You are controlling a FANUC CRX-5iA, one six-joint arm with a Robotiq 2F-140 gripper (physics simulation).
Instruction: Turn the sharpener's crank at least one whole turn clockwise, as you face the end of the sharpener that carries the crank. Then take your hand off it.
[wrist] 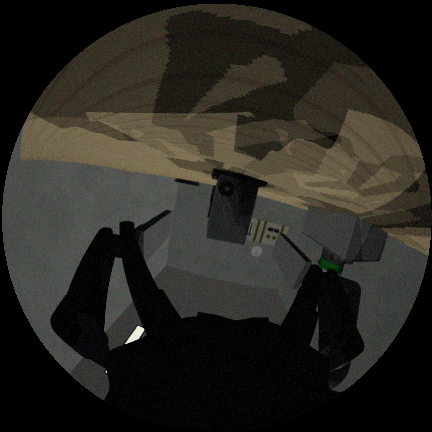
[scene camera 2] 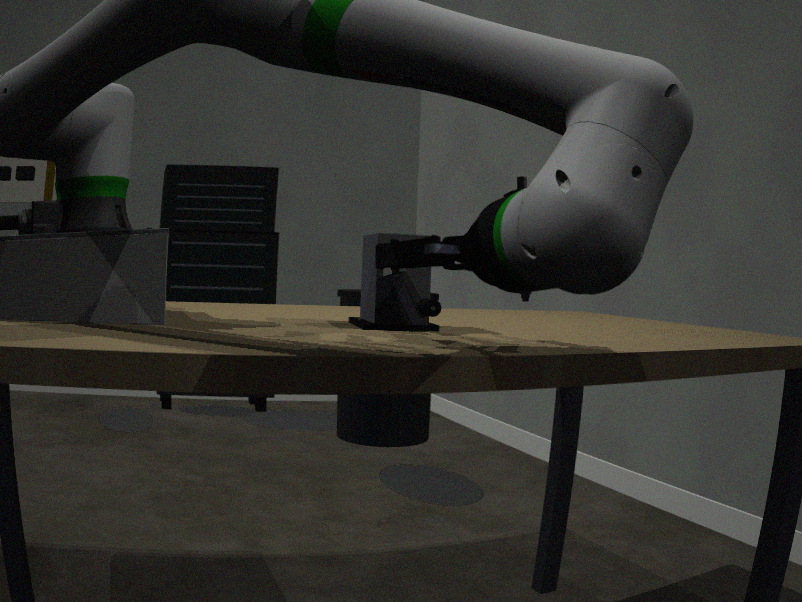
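Seen in the pictures: gripper, fingertip midpoint: (wrist: 224, 234); arm's base, link origin: (wrist: 337, 245) (scene camera 2: 89, 239).
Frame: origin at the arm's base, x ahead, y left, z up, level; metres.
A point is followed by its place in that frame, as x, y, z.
The sharpener, a grey upright box (scene camera 2: 369, 278) {0.400, -0.176, -0.046} (wrist: 237, 220) {0.407, -0.253, -0.031} on a dark base plate, stands on the wooden table (scene camera 2: 583, 330) {0.731, -0.266, -0.112} (wrist: 55, 142) {0.662, -0.475, -0.112}. Its crank's round dark knob (scene camera 2: 430, 307) {0.426, -0.296, -0.078} (wrist: 226, 187) {0.429, -0.299, -0.079} is low on the near end, close to the base. My gripper (scene camera 2: 391, 254) (wrist: 224, 234) {0.412, -0.339, -0.025} is open and level, with nothing between the fingers' grip. Its fingers stand wide, one to each side of the sharpener's upper part in the wrist view, apart from it. In the scene view the near finger covers part of the box's upper half, above the knob. The crank's arm is hard to make out in the dark.
The robot's grey pedestal block (scene camera 2: 129, 278) {0.049, -0.175, -0.054} (wrist: 330, 230) {0.116, -0.082, -0.050} stands at the left in the scene view. A dark drawer cabinet (scene camera 2: 220, 259) stands behind the table. A dark round bin (scene camera 2: 382, 421) shows below the table top. The forearm passes high over the table.
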